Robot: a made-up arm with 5 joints. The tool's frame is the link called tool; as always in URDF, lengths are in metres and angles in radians. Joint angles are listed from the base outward.
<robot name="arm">
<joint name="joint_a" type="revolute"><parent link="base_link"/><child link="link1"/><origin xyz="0.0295 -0.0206 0.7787" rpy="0 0 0"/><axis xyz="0 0 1"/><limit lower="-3.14" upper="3.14"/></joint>
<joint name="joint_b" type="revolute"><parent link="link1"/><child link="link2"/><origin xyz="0.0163 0.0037 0.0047" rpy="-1.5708 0 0"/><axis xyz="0 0 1"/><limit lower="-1.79" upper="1.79"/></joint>
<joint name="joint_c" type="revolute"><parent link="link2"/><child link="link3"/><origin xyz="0.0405 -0.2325 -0.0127" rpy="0 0 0"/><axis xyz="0 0 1"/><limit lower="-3.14" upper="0.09"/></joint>
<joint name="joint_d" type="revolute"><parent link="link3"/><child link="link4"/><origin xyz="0.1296 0.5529 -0.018" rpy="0 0 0"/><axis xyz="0 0 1"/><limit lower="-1.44" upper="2.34"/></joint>
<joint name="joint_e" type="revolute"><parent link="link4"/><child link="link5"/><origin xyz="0.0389 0.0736 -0.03" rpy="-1.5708 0 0"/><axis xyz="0 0 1"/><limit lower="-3.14" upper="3.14"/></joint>
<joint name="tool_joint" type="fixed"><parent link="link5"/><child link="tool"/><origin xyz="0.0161 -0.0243 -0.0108" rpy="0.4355 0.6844 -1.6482"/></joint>
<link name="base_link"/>
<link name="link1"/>
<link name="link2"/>
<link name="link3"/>
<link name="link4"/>
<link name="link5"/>
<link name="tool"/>
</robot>
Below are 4 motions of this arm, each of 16 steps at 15 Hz.
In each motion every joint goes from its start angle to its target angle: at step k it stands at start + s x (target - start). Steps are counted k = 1, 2, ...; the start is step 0. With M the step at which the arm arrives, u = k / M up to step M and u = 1 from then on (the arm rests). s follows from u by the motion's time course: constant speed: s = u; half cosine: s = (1 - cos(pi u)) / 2; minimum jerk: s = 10 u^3 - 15 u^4 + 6 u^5.
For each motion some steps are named. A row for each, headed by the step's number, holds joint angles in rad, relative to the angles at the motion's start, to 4 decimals.
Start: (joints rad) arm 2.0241 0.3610 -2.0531 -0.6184 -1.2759
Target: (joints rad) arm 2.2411 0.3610 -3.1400 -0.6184 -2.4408
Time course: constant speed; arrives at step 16
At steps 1, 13, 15, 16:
1: 0.0136 0.0000 -0.0679 0.0000 -0.0728
13: 0.1763 0.0000 -0.8831 0.0000 -0.9465
15: 0.2034 0.0000 -1.0190 0.0000 -1.0921
16: 0.2170 0.0000 -1.0869 0.0000 -1.1649

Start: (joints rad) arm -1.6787 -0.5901 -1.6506 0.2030 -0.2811
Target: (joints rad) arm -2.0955 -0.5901 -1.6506 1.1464 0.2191
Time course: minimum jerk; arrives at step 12
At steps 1, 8, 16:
1: -0.0021 0.0000 0.0000 0.0048 0.0025
8: -0.3293 0.0000 0.0000 0.7454 0.3952
16: -0.4168 0.0000 0.0000 0.9434 0.5002

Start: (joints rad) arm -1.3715 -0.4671 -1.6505 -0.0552 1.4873
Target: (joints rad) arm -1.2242 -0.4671 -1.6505 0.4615 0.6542
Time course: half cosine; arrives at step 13
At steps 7, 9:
7: 0.0825 0.0000 0.0000 0.2895 -0.4668
9: 0.1155 0.0000 0.0000 0.4051 -0.6532

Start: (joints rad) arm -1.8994 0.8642 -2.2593 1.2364 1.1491
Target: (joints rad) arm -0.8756 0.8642 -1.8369 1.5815 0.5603
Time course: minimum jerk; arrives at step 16
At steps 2, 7, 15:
2: 0.0164 0.0000 0.0068 0.0055 -0.0095
7: 0.3932 0.0000 0.1622 0.1325 -0.2261
15: 1.0215 0.0000 0.4215 0.3443 -0.5875

